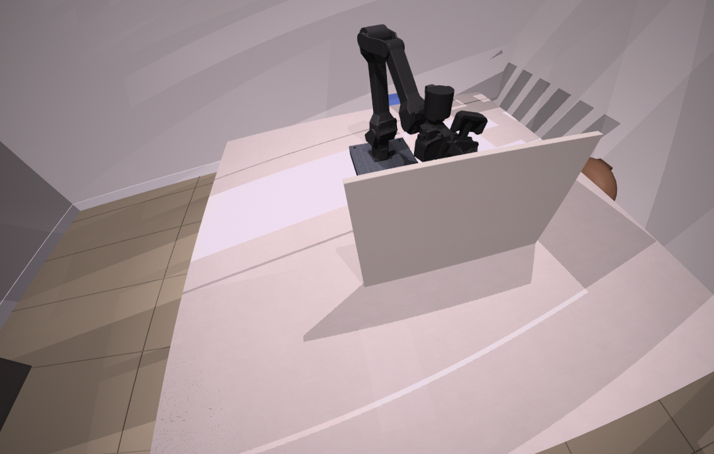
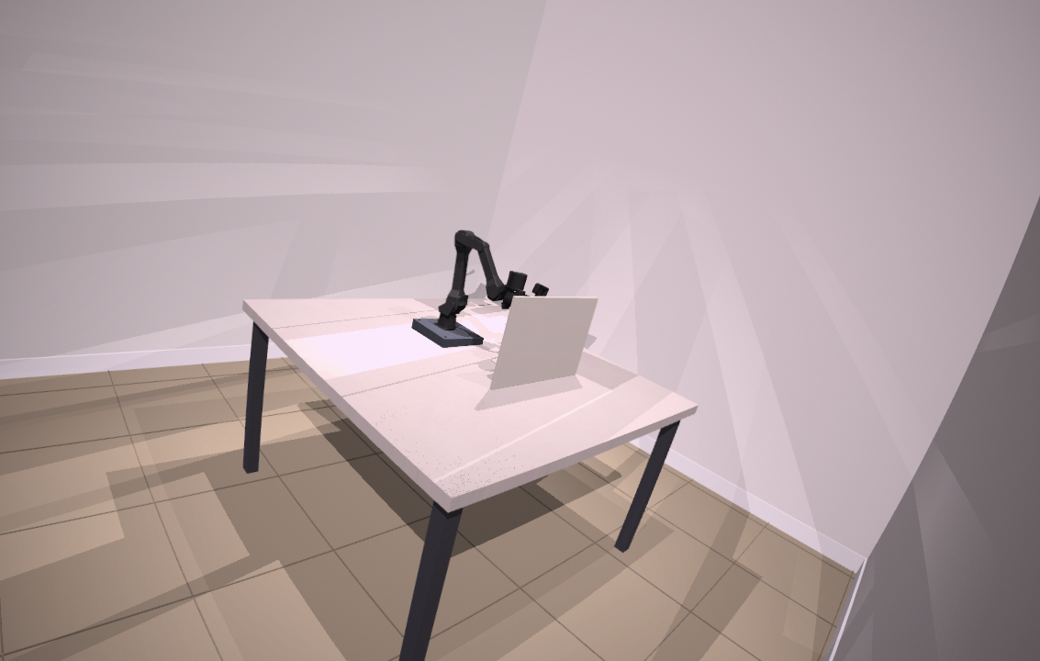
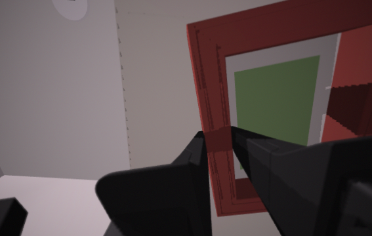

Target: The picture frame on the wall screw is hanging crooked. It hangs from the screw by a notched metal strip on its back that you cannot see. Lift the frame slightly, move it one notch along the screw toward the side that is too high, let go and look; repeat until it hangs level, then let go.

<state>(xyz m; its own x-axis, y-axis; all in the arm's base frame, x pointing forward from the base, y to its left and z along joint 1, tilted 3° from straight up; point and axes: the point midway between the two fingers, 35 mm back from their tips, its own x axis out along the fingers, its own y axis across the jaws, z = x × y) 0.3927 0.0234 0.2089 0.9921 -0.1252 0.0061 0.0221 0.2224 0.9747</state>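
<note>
Right now the picture frame is 50 mm below my gripper tip, 10 mm to the right of it and 10 mm ahead of it. The rest, counted from my gripper tip: wall panel: 70 mm below, 20 mm ahead, 10 mm to the right.
</note>
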